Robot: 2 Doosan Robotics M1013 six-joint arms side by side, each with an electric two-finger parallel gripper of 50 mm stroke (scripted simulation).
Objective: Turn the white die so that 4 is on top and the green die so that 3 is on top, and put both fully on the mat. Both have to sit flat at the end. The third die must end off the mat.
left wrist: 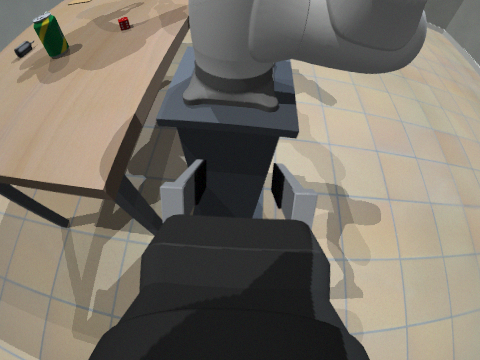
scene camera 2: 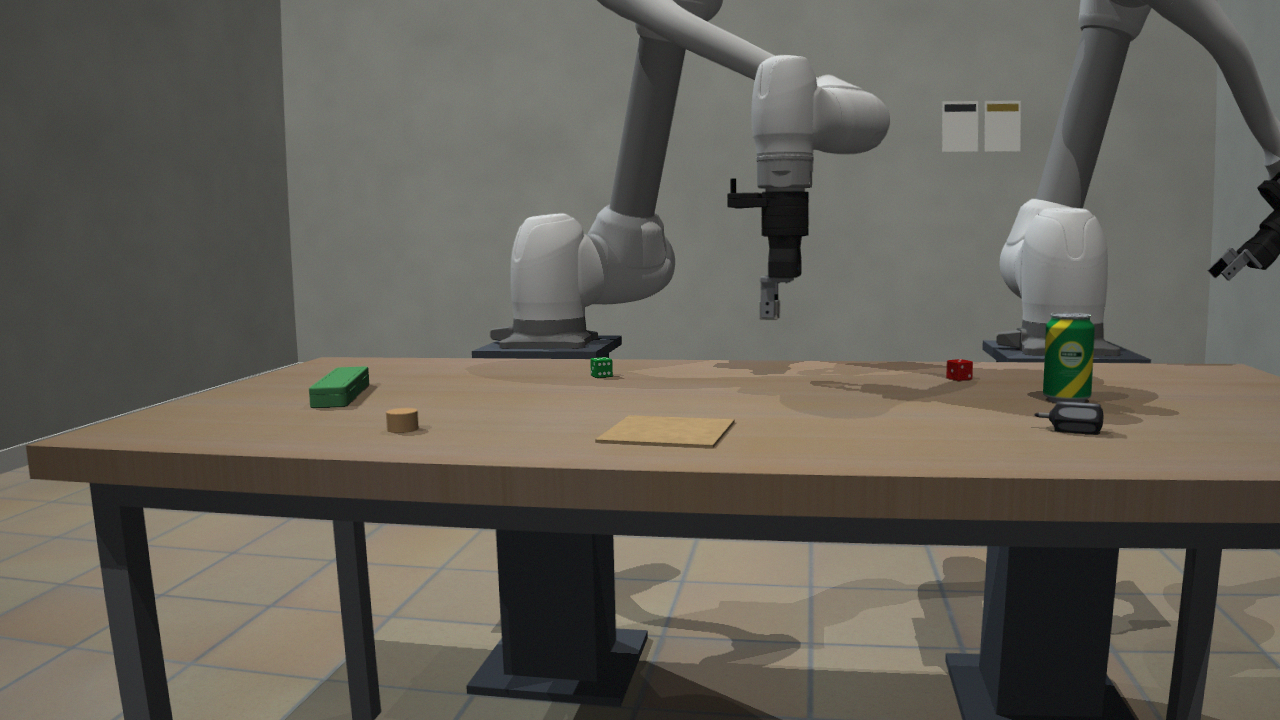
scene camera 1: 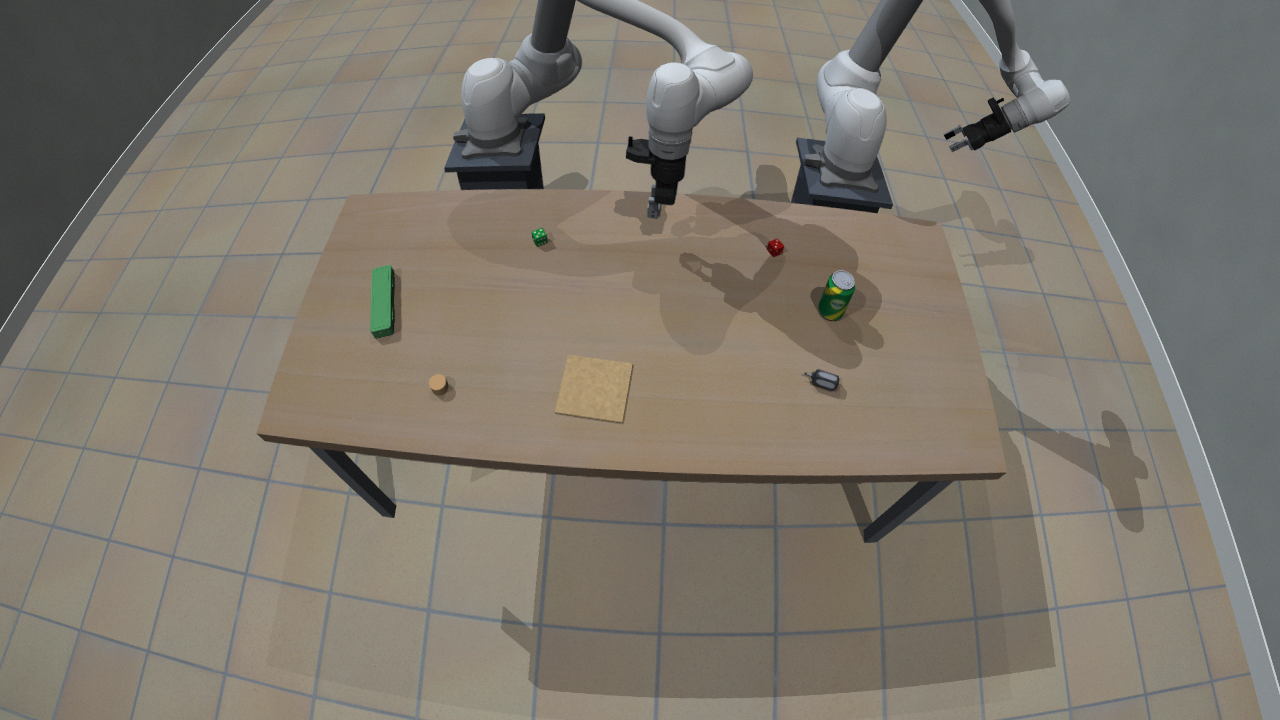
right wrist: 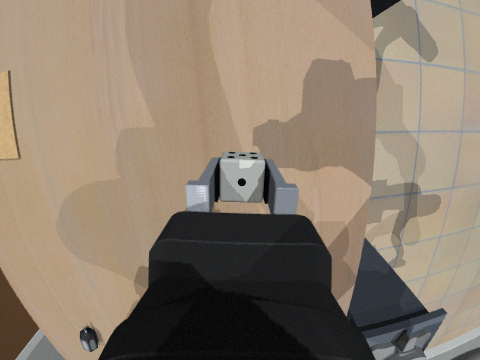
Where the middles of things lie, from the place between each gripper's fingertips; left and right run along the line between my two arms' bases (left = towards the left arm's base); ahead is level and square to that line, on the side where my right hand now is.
The tan mat (scene camera 1: 593, 388) is 430 mm ahead of my right hand (scene camera 2: 769, 316), 110 mm below it and 80 mm to the right of it. Round my right hand: can (scene camera 2: 1069, 341): 440 mm to the left, 160 mm ahead, 50 mm below; white die (right wrist: 241, 174): 10 mm below; dark grey object (scene camera 2: 1087, 418): 400 mm to the left, 360 mm ahead, 100 mm below.
The can lies 59 cm ahead of my left hand (scene camera 2: 1218, 275), 43 cm to the right of it and 10 cm below it. Also, from my left hand: tan mat: 95 cm to the right, 85 cm ahead, 16 cm below; white die: 87 cm to the right, 43 cm ahead, 5 cm below; dark grey object: 79 cm ahead, 47 cm to the right, 14 cm below.
